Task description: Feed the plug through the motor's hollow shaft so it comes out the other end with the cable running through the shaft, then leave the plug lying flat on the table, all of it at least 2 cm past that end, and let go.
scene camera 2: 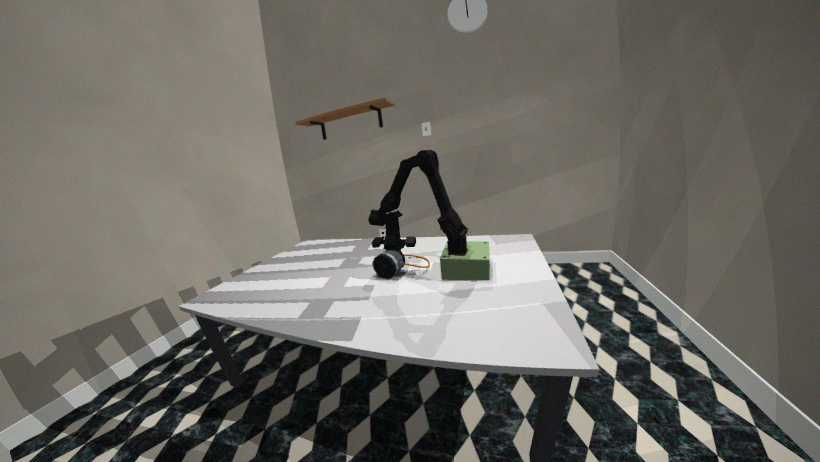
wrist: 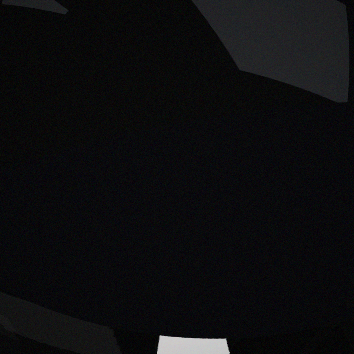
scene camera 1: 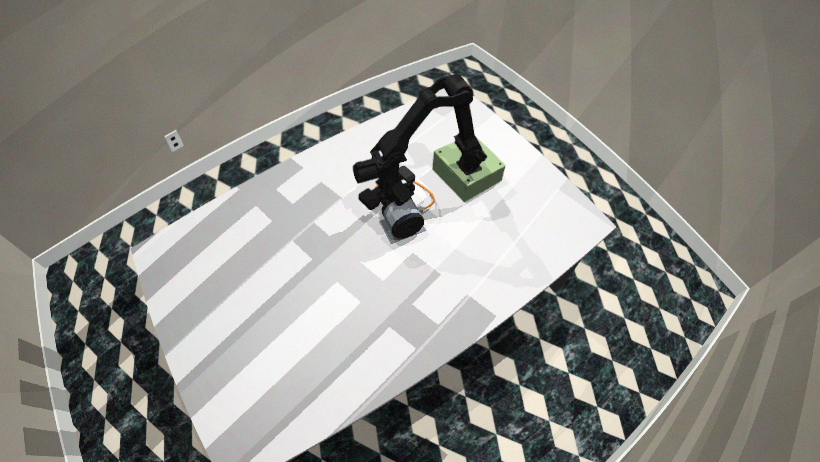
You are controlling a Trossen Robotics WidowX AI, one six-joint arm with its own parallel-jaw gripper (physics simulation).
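Places are measured from the arm's base along level axes (x left, y back, z up), in centimetres.
Where they show: arm's base at its link origin: (scene camera 2: 458, 251) (scene camera 1: 469, 165).
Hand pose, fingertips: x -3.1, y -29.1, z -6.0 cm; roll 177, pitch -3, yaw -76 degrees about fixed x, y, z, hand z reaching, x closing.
Observation:
Each offset is from my fingertips to the centre of the thing. "spot": to the spot under its first point. Level surfaces: height alone.
The motor @[dx +8.5, dy +1.7, dz +2.3 cm] (scene camera 1: 404, 219) (scene camera 2: 387, 264), a grey cylinder with a black end face, lies on its side on the table @[dz -2.8 cm] (scene camera 1: 500, 238) (scene camera 2: 477, 330). My gripper (scene camera 1: 393, 201) (scene camera 2: 391, 249) points down at the motor's rear end, right against it. It is shut on the plug, which is hidden behind the fingers and the motor. The thin orange cable @[spot: dx +4.7, dy +14.5, dz -0.4 cm] (scene camera 1: 428, 198) (scene camera 2: 419, 262) loops out on the table to the right of the motor. The wrist view is almost all black, filled by a dark body close up, with a small strip of the white table (wrist: 192, 345) at the bottom.
The arm stands on a green block (scene camera 1: 454, 176) (scene camera 2: 465, 268) to the right of the motor. The table top has grey and white stripes on the left. A checkered floor lies past the table edges.

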